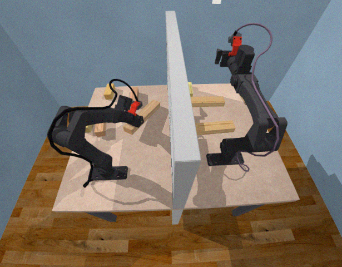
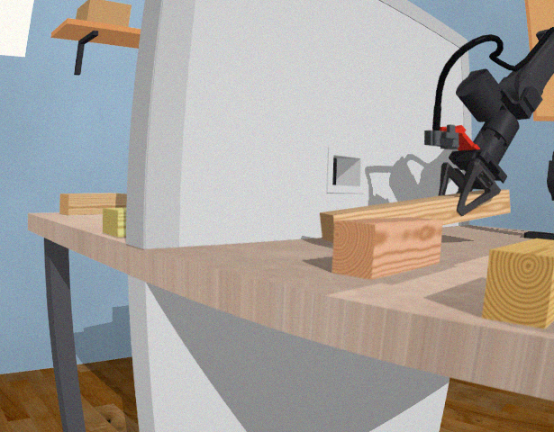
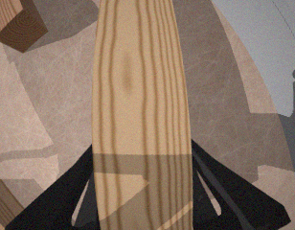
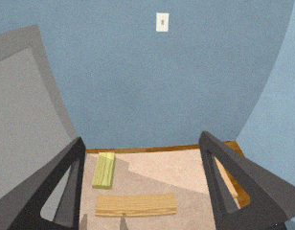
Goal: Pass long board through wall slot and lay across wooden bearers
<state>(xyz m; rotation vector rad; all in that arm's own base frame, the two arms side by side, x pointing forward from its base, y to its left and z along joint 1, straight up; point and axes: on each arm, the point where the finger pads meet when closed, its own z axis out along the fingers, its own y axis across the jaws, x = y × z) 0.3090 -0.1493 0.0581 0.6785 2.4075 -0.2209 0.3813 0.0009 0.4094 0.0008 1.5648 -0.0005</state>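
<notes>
Now: left hand 4 cm short of the long board, 3 cm to the left of it and 1 cm above it. The rest, counted from my left hand: orange block: 26 cm ahead, 3 cm to the left, 3 cm below; yellow block: 35 cm ahead, 22 cm to the left, 3 cm below; yellow-green offcut: 36 cm to the right, 29 cm ahead, 4 cm below.
</notes>
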